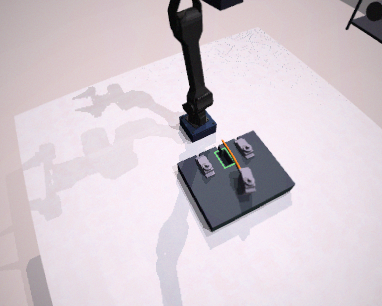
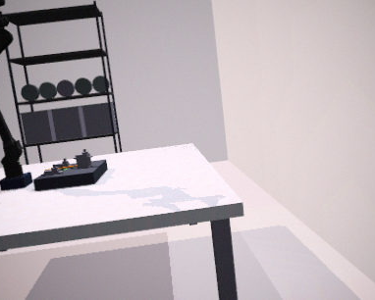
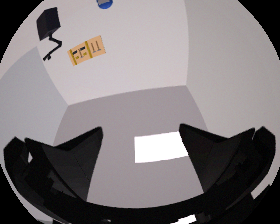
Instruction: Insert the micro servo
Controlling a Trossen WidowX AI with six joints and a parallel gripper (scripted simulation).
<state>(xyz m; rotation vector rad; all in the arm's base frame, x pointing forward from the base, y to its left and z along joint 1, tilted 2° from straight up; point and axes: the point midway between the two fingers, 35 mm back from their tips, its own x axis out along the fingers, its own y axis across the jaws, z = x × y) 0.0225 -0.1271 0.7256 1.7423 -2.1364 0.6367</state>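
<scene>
Now: gripper tip 76 cm above the dark deck, 30 cm short of it and 11 cm to the right of it.
</scene>
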